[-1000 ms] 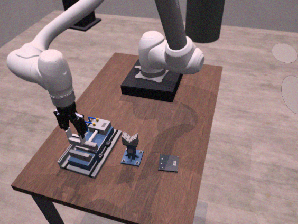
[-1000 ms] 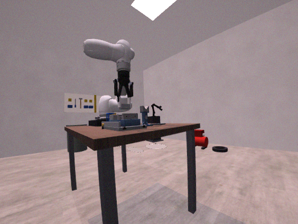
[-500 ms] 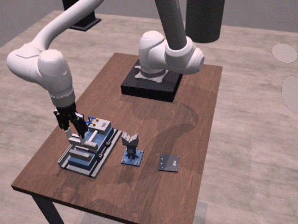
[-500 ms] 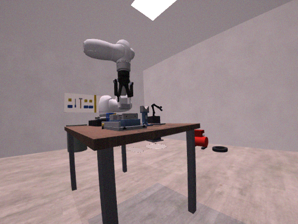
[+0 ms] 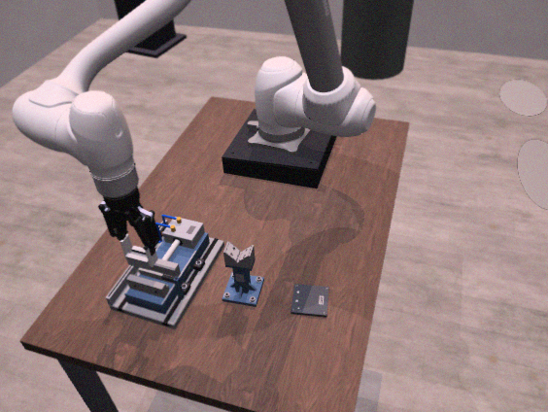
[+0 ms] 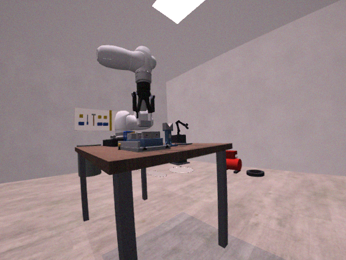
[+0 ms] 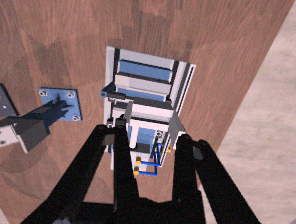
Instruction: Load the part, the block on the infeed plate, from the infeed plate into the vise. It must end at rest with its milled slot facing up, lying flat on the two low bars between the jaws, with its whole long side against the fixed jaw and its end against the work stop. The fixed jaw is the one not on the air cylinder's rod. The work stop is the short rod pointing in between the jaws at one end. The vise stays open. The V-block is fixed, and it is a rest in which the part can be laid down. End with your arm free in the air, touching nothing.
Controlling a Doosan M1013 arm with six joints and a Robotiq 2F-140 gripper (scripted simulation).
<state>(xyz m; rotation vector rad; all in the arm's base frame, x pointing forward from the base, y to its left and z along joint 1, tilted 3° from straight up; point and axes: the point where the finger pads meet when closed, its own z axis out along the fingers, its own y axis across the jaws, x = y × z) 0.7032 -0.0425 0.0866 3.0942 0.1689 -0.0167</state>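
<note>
The fixed jaw is 3 cm ahead of my hand, 2 cm to the left of it and 9 cm below it. Round my hand: part 2 cm below; work stop 1 cm behind, 7 cm to the left, 8 cm below; moving jaw 4 cm behind, 2 cm to the left, 9 cm below.
</note>
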